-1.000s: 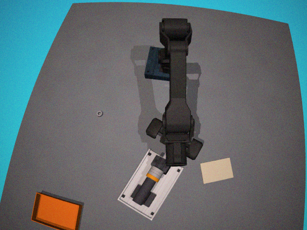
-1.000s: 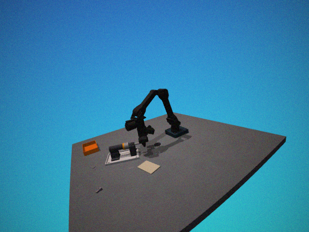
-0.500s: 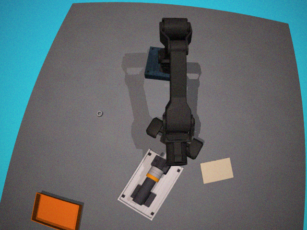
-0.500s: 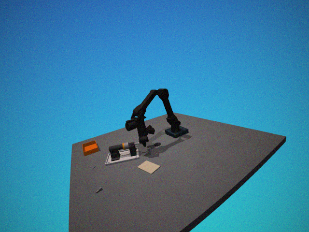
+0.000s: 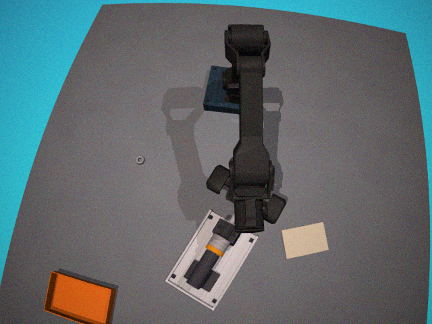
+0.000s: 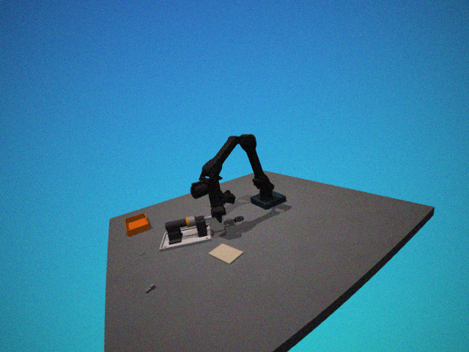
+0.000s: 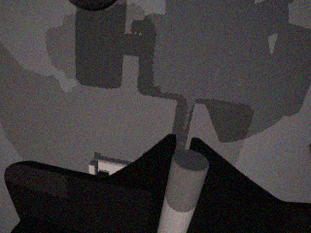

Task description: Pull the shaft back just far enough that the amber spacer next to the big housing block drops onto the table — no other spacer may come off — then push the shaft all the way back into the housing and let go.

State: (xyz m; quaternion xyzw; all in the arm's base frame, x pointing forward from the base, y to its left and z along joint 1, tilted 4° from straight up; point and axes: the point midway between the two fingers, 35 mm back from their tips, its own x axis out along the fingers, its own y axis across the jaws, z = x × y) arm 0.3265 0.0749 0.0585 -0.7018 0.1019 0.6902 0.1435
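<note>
My gripper tip is now 8 cm short of the shaft, 3 cm to the left of it and 3 cm below it. Also, from my gripper tip: pad (18 cm to the left, 7 cm ahead, 4 cm below); grey spacer (12 cm ahead, 4 cm to the right, 3 cm above); amber spacer (14 cm ahead, 5 cm to the right, 3 cm above).
</note>
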